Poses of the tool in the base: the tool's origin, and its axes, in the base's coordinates. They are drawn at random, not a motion.
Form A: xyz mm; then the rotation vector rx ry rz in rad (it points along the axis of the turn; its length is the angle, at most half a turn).
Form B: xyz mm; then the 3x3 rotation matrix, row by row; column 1 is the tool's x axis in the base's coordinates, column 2 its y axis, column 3 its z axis. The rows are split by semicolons. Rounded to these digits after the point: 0 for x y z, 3 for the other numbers.
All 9 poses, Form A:
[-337 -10 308 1.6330 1.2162 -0.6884]
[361 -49 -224 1.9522 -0.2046 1.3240]
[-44 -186 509 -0.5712 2.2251 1.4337]
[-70 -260 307 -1.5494 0.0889 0.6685]
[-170 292 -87 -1.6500 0.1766 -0.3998]
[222 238 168 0.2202 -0.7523 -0.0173]
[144 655 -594 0.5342 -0.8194 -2.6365]
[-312 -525 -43 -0.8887 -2.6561 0.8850]
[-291 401 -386 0.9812 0.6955 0.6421]
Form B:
-337 -10 308; 0.346 0.933 0.097; 0.397 -0.052 -0.916; -0.850 0.356 -0.388
361 -49 -224; 0.451 -0.513 0.730; 0.269 -0.702 -0.659; 0.851 0.493 -0.179
-44 -186 509; -0.823 -0.553 0.132; -0.108 0.380 0.918; -0.558 0.741 -0.373
-70 -260 307; 0.822 -0.447 -0.354; 0.339 -0.116 0.934; -0.458 -0.887 0.056
-170 292 -87; 0.926 0.118 0.360; -0.346 -0.124 0.930; 0.155 -0.985 -0.073
222 238 168; 0.731 -0.063 -0.679; -0.094 0.977 -0.192; 0.676 0.205 0.708
144 655 -594; -0.876 0.196 -0.441; -0.411 -0.781 0.470; -0.252 0.593 0.765
-312 -525 -43; -0.798 0.480 -0.364; 0.603 0.639 -0.478; 0.003 -0.601 -0.800
-291 401 -386; 0.617 -0.169 0.768; 0.752 0.413 -0.513; -0.230 0.895 0.382

